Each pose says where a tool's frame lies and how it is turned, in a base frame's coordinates. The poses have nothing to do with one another.
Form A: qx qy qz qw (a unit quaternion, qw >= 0); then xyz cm.
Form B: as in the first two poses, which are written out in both.
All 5 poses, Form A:
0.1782 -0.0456 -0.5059 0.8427 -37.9 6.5 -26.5
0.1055 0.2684 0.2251 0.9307 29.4 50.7 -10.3
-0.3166 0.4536 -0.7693 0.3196 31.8 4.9 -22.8
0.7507 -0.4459 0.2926 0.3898 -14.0 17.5 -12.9
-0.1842 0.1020 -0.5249 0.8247 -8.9 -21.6 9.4
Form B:
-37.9 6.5 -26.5 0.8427 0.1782 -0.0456 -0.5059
29.4 50.7 -10.3 0.9307 0.1055 0.2684 0.2251
31.8 4.9 -22.8 0.3196 -0.3166 0.4536 -0.7693
-14.0 17.5 -12.9 0.3898 0.7507 -0.4459 0.2926
-8.9 -21.6 9.4 0.8247 -0.1842 0.1020 -0.5249

